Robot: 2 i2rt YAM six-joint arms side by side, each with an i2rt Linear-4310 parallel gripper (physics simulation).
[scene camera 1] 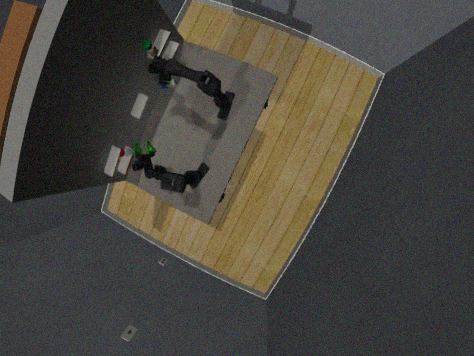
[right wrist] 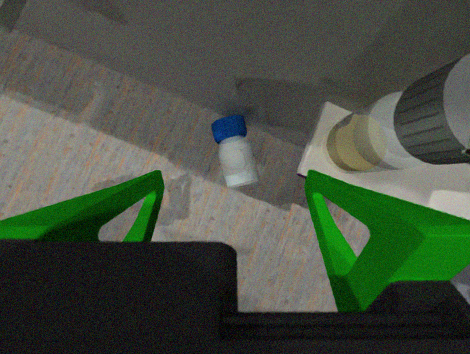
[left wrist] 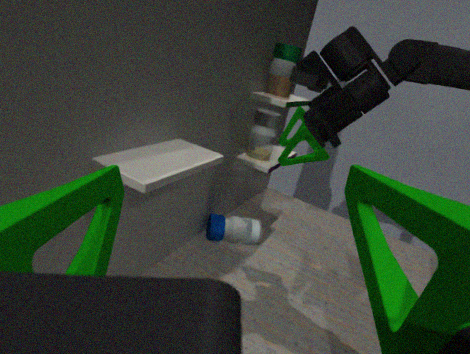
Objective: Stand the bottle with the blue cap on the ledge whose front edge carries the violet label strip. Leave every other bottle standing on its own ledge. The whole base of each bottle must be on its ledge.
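Pixels of known places: left gripper, between the fingertips: (scene camera 1: 141, 141) (left wrist: 234, 178); right gripper, between the fingertips: (right wrist: 234, 178) (left wrist: 280, 152); left arm's base, origin of its link: (scene camera 1: 198, 175); right arm's base, origin of its link: (scene camera 1: 226, 105).
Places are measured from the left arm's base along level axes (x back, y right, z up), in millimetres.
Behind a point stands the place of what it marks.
Note:
The blue-capped bottle (left wrist: 242, 229) @(x -578, y 399, z 45 mm) (right wrist: 237, 160) @(x -590, y 414, z 56 mm) lies on its side on the table by the wall, cap toward the wall. The violet-strip ledge (scene camera 1: 171, 49) @(x -665, y 600, z 160 mm) (left wrist: 263, 165) @(x -613, y 471, z 160 mm) (right wrist: 400, 183) @(x -650, y 563, z 160 mm) holds an upright grey-capped bottle (left wrist: 263, 135) @(x -633, y 473, z 219 mm) (right wrist: 360, 142) @(x -628, y 478, z 211 mm); its violet edge shows partly. My right gripper (scene camera 1: 168, 82) @(x -552, y 415, z 217 mm) (left wrist: 280, 152) @(x -552, y 415, z 217 mm) (right wrist: 234, 178) @(x -552, y 415, z 217 mm) is open and empty, above the table; the lying bottle appears between and beyond its fingertips, and the ledge lies beside the finger at the picture's right. My left gripper (scene camera 1: 144, 146) @(x -352, y 23, z 317 mm) (left wrist: 234, 178) @(x -352, y 23, z 317 mm) is open and empty, away from the bottle, near the lower ledges in scene camera 1.
A green-capped bottle (scene camera 1: 147, 45) @(x -629, y 501, z 405 mm) (left wrist: 282, 72) @(x -630, y 478, z 351 mm) stands on the ledge above the violet one. A bare white ledge (scene camera 1: 139, 106) @(x -561, y 166, z 230 mm) (left wrist: 165, 160) @(x -556, y 159, z 230 mm) juts from the wall midway. Two more ledges (scene camera 1: 113, 161) @(x -464, y -216, z 300 mm) (scene camera 1: 125, 163) @(x -462, y -238, z 160 mm) and a red-capped bottle (scene camera 1: 122, 152) @(x -465, y -142, z 261 mm) are near my left gripper.

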